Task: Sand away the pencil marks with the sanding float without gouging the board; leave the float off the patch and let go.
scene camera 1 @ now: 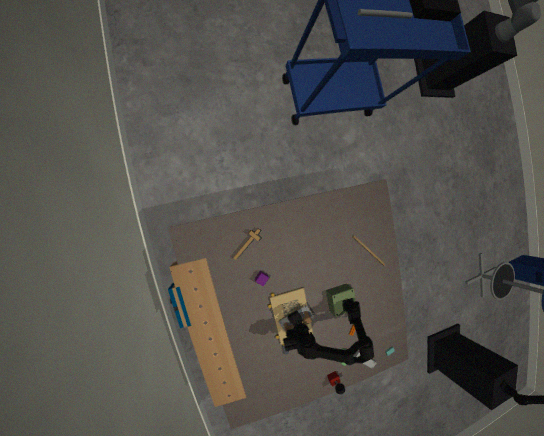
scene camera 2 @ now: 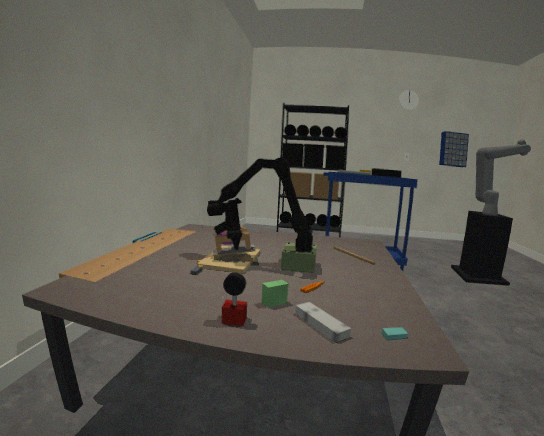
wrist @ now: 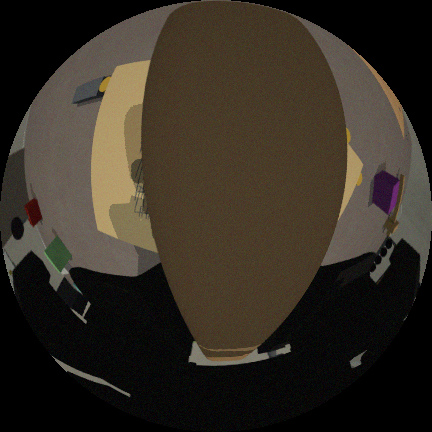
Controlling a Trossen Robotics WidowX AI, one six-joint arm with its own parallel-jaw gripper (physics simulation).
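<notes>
The pale wooden board lies on the table. Dark scribbled pencil marks show beside the float, which hides part of the board. The sanding float has a tan wooden handle and a grey base, low over or on the board; I cannot tell whether it touches. Its handle fills the middle of the wrist view as a large brown shape. My gripper points down and is shut on the float's handle. Its fingertips are hidden in the wrist view.
A grey clamp piece sits at the board's edge. A purple block and wooden mallet lie beyond it. The green arm base, a green block, red stand and white bar are nearby.
</notes>
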